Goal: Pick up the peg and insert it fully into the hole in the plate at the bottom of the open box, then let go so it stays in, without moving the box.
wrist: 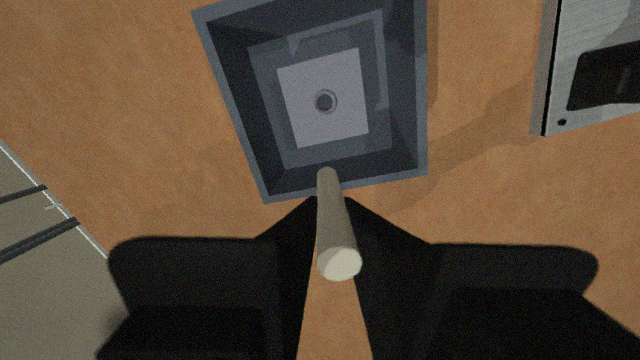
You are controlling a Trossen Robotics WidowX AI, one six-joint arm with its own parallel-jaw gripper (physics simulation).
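Frame: origin at the arm's base, x ahead, y left, z up, level; metres.
Where they show: gripper, fingertip midpoint: [329,204]; arm's base, origin of the base link: [601,77].
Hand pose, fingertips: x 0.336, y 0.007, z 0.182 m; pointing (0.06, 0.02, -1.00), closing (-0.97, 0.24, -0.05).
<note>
Things, the pixels of their top centre, and the offset from my fingertips. "*": a spot on its surface instead. Level surfaces: height alone.
- pale grey-beige round peg, middle of its top: [332,268] 0.002 m back, 0.006 m right, 0.049 m up
- open blue-grey box, surface spot: [346,186] * 0.013 m back, 0.042 m left, 0.106 m down
- light grey square plate, middle of its top: [324,102] 0.005 m back, 0.049 m right, 0.143 m down
- orange-brown table, its level: 0.204 m down
A pale grey-beige round peg [336,220] is held between the two black fingers of my gripper [329,204], which is shut on it. The peg's near end faces the camera and its far end points away, over the near wall of the box. The open blue-grey box [346,186] stands in the upper middle of the wrist view. On its bottom lies a light grey square plate [345,67] with a round dark hole [325,101] near its middle. The peg's far end shows just below the plate in the view, apart from the hole. The box's top edge is cut off.
A silver metal device [567,75] with a black recess is at the upper right. A grey-green panel [45,295] with dark bars and a pale edge is at the lower left. The box stands on an orange-brown table [125,100], with shadows to its right.
</note>
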